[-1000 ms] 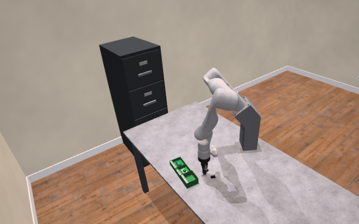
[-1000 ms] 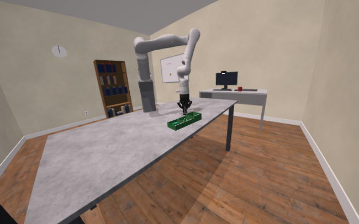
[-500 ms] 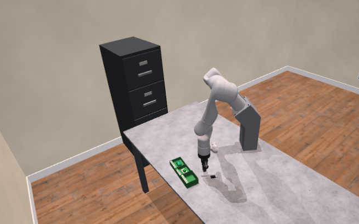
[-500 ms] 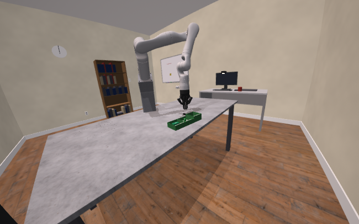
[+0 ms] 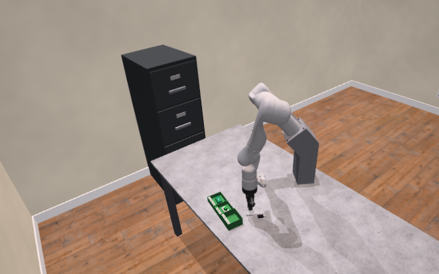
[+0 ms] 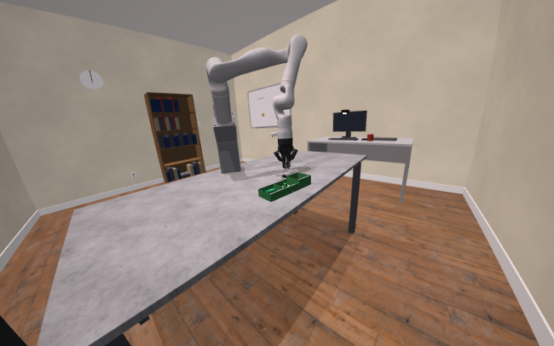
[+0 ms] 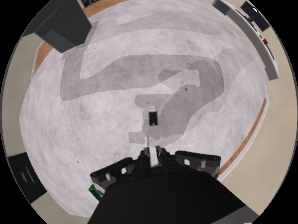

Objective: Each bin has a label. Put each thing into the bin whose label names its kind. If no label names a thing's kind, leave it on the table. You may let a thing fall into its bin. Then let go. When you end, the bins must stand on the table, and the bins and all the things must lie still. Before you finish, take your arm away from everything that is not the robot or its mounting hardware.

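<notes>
Right now my hand is 10 mm to the left of the grey pin and 70 mm above it. Also, from my hand: white piece (60 mm ahead, 130 mm to the right, 70 mm below); small green cube (60 mm ahead, 130 mm to the right, 60 mm below); black piece (40 mm behind, 40 mm to the left, 80 mm below).
</notes>
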